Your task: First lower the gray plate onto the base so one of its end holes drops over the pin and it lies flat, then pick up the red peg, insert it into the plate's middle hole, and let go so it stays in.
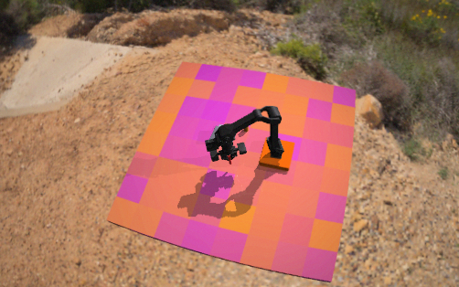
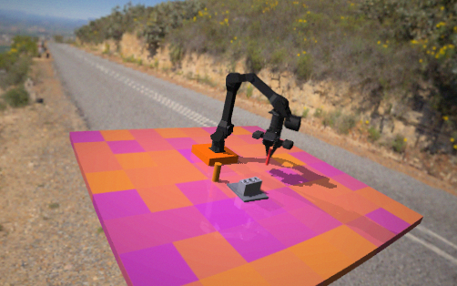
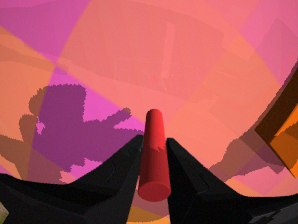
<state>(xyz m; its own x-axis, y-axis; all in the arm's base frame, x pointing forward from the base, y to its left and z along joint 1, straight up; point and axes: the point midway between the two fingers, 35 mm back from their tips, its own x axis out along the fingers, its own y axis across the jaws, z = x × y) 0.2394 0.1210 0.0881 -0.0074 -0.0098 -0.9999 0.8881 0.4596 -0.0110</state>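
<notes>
The gray plate is 190 mm to the right of my gripper tip, 110 mm ahead of it and 50 mm below it. The rest, counted from my gripper tip: orange post 270 mm to the right, 50 mm below, 30 mm behind; then red peg right at my gripper tip; then gray base 180 mm to the right, 100 mm ahead, 90 mm below.
</notes>
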